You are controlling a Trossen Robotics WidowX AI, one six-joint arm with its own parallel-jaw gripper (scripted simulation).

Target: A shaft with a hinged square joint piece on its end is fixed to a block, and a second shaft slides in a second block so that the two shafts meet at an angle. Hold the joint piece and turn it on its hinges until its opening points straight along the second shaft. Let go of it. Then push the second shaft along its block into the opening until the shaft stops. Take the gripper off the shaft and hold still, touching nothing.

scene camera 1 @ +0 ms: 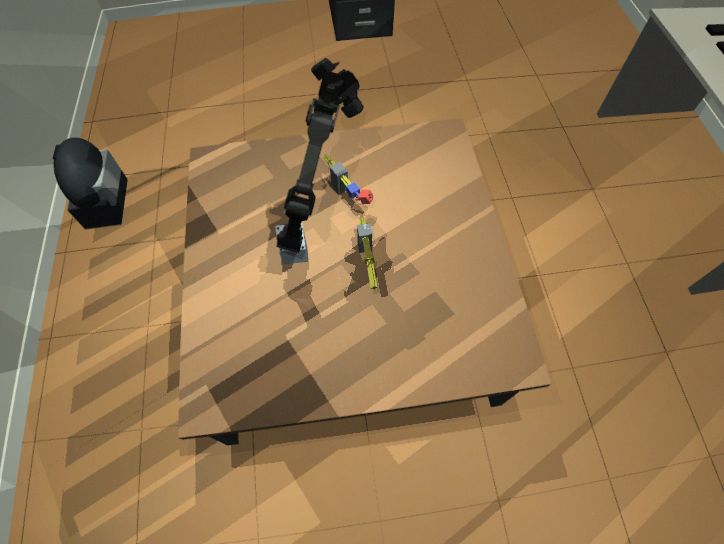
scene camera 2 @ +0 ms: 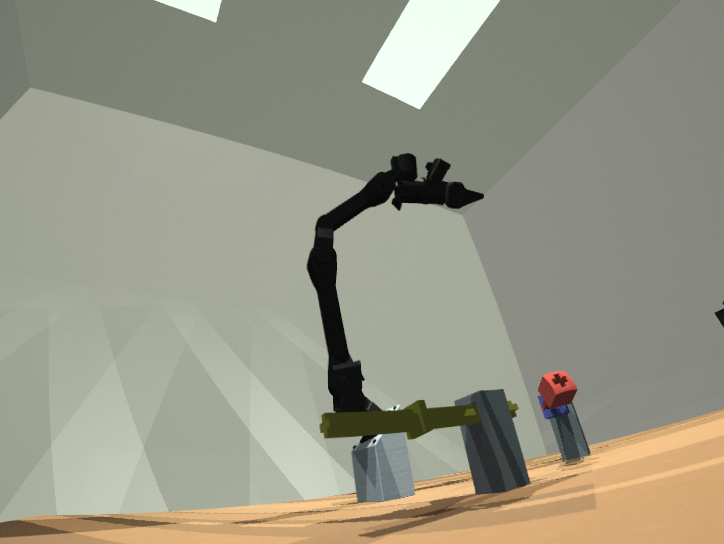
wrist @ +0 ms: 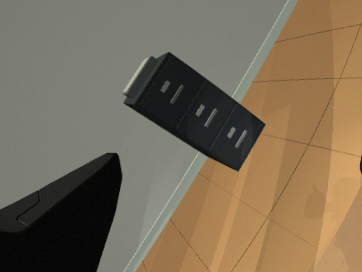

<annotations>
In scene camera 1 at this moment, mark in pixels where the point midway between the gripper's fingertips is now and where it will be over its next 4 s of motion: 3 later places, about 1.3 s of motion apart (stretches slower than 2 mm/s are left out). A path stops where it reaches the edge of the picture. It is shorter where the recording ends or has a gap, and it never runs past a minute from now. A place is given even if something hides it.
My gripper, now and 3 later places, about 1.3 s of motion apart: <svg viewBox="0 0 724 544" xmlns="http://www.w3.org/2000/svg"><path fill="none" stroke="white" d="M347 75L385 178L386 194L369 201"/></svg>
</annotations>
